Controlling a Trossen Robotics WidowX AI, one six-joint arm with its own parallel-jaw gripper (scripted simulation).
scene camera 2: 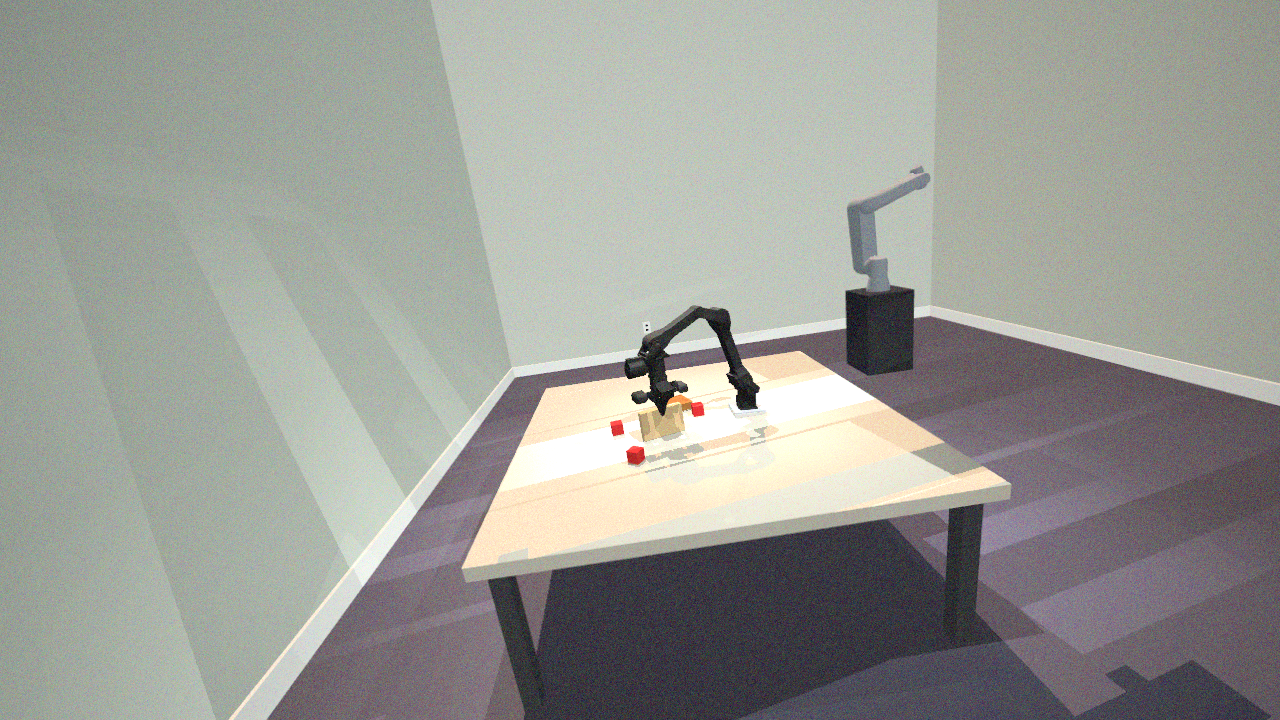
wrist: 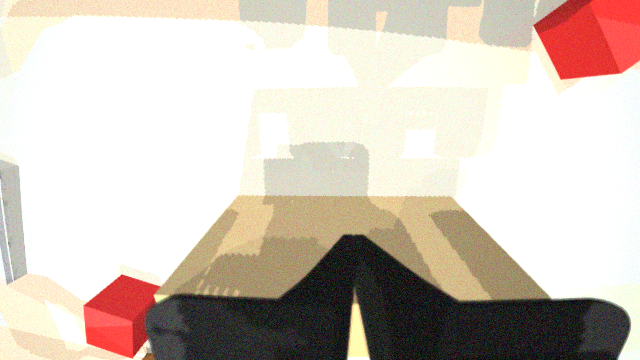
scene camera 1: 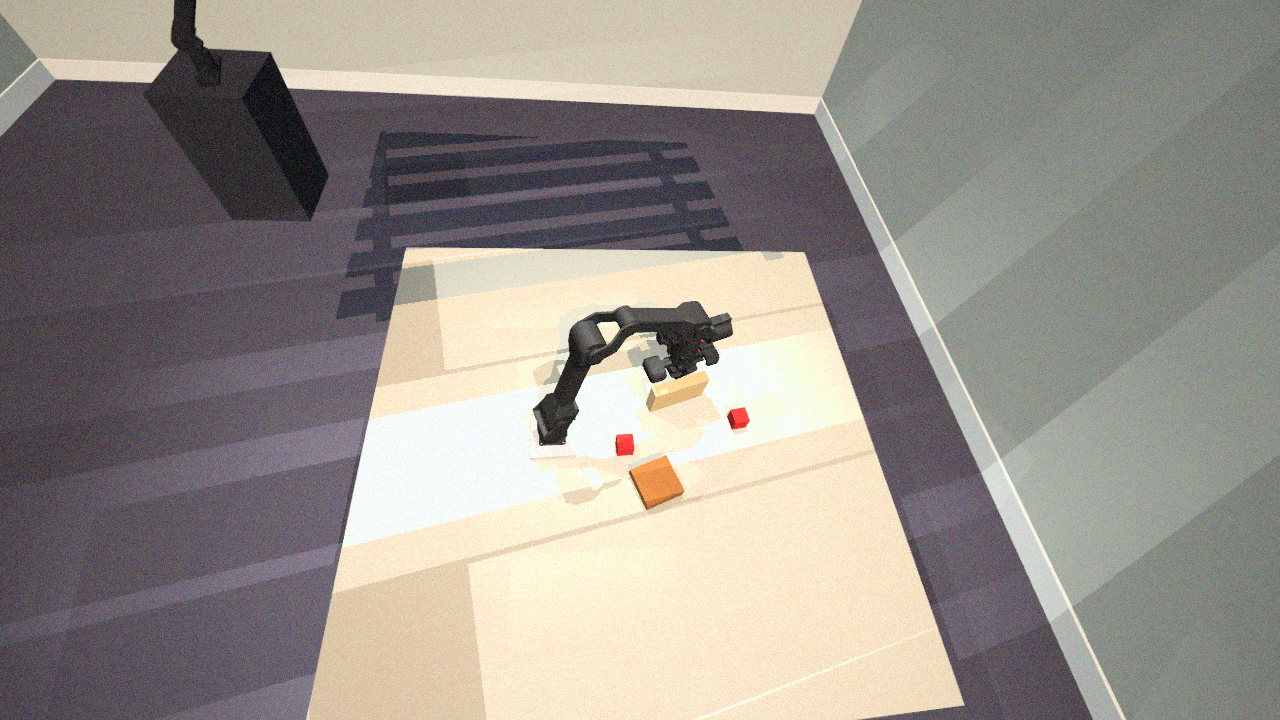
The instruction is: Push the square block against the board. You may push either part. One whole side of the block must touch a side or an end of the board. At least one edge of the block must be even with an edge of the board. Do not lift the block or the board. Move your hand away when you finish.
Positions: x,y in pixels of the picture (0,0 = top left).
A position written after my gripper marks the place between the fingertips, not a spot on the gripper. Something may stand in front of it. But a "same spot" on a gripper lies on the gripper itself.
Scene:
my gripper: scene camera 2; wrist; scene camera 1 675,378
tan board: scene camera 2; wrist; scene camera 1 685,388
same spot on tan board: (scene camera 2: pixel 653 425) = (wrist: pixel 414 231)
same spot on my gripper: (scene camera 2: pixel 661 405) = (wrist: pixel 383 283)

